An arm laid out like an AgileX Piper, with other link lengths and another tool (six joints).
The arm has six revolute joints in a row. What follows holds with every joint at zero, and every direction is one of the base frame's.
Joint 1 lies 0.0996 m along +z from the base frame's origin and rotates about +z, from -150 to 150 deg.
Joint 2 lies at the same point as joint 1 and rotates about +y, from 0 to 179.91 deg.
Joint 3 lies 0.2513 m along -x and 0.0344 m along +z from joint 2 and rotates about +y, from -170 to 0 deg.
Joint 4 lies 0.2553 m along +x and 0.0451 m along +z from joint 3 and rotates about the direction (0.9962, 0, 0.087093), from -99.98 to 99.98 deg.
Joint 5 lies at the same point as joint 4 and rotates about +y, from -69.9 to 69.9 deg.
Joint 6 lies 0.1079 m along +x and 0.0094 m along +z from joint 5 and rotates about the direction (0.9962, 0, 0.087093), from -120 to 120 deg.
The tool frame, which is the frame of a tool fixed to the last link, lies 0.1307 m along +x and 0.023 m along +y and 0.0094 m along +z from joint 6; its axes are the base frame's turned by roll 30.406, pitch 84.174 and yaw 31.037 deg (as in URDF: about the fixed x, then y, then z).
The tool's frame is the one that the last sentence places.
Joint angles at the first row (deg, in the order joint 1, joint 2, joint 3, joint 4, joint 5, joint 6):
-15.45, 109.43, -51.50, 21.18, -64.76, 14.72
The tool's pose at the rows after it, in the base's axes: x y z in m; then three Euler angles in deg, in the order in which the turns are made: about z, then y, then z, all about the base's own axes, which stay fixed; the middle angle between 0 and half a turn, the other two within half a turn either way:
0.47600 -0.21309 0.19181 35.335 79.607 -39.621
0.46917 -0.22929 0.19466 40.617 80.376 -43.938
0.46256 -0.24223 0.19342 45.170 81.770 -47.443
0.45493 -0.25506 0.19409 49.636 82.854 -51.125
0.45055 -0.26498 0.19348 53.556 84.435 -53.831
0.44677 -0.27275 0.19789 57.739 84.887 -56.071
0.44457 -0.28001 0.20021 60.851 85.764 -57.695
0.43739 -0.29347 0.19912 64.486 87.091 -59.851
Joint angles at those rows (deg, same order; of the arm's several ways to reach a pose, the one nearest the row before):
-15.45, 109.03, -52.99, 26.93, -64.76, 15.60
-15.44, 109.03, -54.35, 31.98, -64.16, 17.36
-15.44, 109.03, -55.30, 36.39, -63.32, 18.95
-15.45, 109.03, -56.47, 40.97, -62.92, 20.22
-15.44, 109.03, -57.91, 44.99, -61.70, 21.11
-15.44, 109.03, -59.43, 48.01, -61.38, 22.68
-15.68, 109.02, -60.91, 50.50, -60.41, 23.50
-16.89, 109.03, -61.93, 52.73, -59.21, 25.27

